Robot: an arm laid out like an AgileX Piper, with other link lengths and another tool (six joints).
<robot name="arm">
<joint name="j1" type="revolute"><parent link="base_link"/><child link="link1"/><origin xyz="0.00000 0.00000 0.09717" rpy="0.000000 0.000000 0.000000"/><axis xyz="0 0 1"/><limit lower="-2.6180" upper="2.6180"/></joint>
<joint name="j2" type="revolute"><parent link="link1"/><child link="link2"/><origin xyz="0.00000 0.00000 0.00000" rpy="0.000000 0.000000 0.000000"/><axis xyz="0 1 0"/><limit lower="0.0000" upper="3.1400"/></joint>
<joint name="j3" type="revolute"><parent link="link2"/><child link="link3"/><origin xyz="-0.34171 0.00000 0.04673" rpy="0.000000 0.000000 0.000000"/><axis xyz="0 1 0"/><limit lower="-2.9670" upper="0.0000"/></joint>
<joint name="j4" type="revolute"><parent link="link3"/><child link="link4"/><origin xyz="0.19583 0.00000 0.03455" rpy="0.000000 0.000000 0.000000"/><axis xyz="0.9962 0 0.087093"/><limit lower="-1.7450" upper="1.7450"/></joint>
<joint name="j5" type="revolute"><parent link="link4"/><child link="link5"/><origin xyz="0.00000 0.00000 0.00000" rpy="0.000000 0.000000 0.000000"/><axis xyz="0 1 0"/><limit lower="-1.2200" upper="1.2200"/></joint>
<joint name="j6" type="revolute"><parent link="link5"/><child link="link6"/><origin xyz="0.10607 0.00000 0.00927" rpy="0.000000 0.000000 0.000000"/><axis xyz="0.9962 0 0.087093"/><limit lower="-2.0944" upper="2.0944"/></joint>
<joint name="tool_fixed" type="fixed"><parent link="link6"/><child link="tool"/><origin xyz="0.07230 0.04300 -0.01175" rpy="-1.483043 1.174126 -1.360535"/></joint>
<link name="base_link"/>
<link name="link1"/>
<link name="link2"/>
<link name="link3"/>
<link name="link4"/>
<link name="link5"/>
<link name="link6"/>
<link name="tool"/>
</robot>
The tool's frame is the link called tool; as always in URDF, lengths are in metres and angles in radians.
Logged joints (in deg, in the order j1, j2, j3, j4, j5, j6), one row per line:
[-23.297, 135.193, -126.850, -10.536, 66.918, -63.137]
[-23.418, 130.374, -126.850, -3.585, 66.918, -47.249]
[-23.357, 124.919, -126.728, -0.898, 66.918, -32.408]
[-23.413, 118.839, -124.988, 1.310, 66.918, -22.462]
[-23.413, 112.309, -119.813, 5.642, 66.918, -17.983]
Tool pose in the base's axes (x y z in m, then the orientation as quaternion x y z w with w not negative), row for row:
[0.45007, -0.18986, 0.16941, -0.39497, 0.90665, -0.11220, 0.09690]
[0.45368, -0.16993, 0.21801, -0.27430, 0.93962, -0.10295, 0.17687]
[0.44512, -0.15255, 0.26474, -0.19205, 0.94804, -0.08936, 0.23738]
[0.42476, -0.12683, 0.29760, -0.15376, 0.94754, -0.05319, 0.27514]
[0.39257, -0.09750, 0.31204, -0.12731, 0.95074, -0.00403, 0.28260]
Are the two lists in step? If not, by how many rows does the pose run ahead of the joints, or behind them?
The pose runs 1 row ahead of the joints: the pose in row i belongs to the joints in row i + 1.
